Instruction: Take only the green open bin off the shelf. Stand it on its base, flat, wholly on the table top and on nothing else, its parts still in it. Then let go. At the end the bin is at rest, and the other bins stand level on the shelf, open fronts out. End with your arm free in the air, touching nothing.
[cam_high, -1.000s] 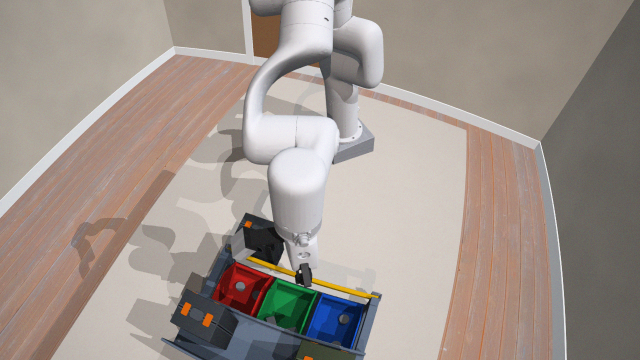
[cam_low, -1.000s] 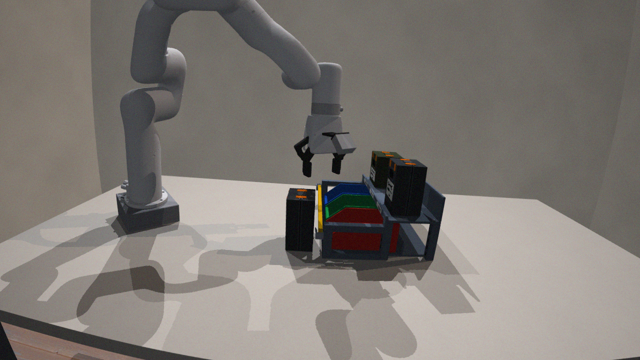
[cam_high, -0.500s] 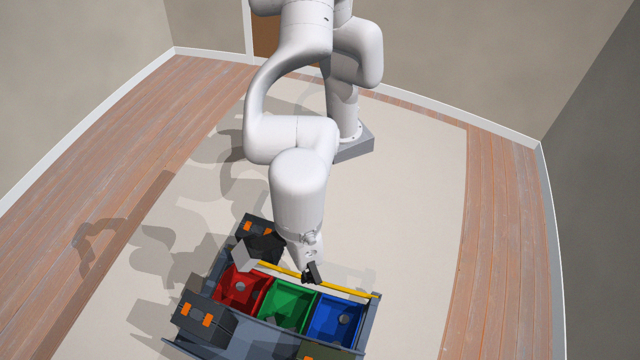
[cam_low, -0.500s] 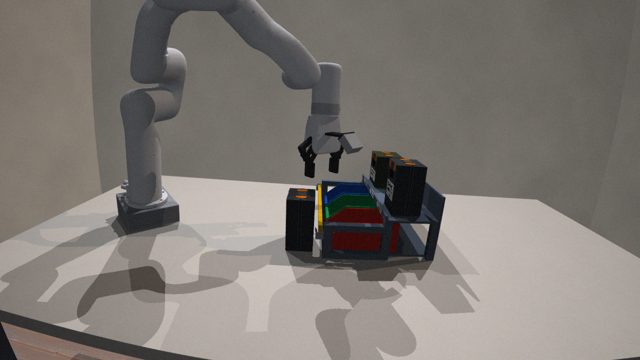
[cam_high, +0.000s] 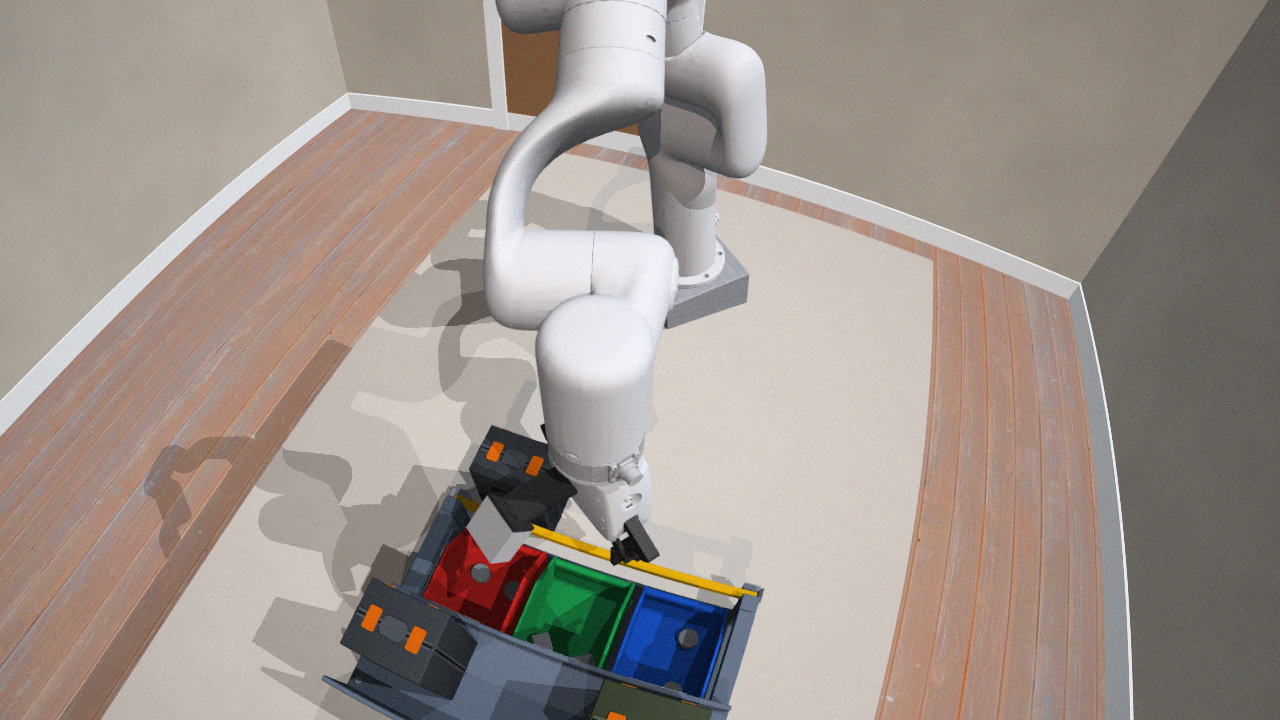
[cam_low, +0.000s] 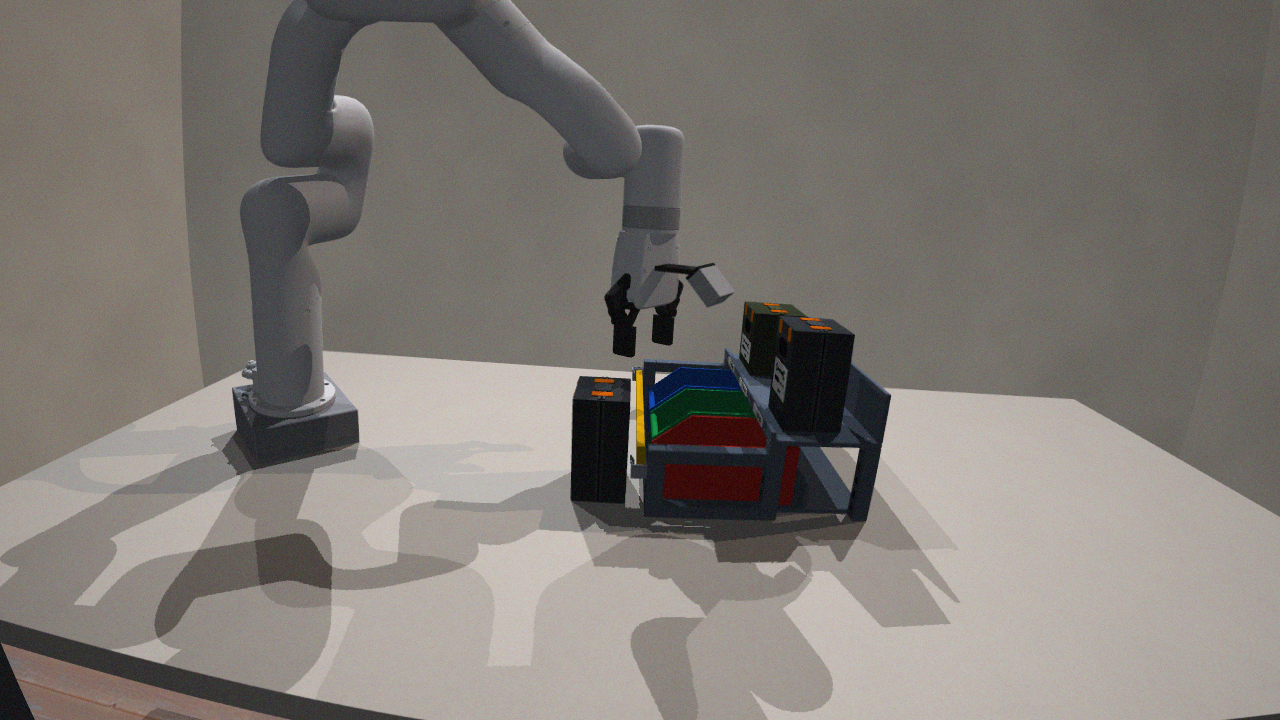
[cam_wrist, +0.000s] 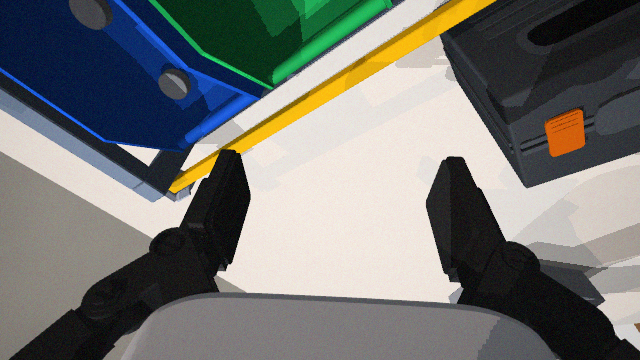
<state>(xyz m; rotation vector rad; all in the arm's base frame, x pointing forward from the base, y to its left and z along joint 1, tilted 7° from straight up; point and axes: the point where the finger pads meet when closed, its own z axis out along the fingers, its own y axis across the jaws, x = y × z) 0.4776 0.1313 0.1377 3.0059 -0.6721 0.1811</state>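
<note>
The yellow bar lies 100 mm below my hand. The rest, counted from my hand: green bin (100 mm ahead, 20 mm to the left, 120 mm below); then red bin (120 mm ahead, 90 mm to the right, 120 mm below); then black case (30 mm behind, 120 mm to the right, 90 mm below).
</note>
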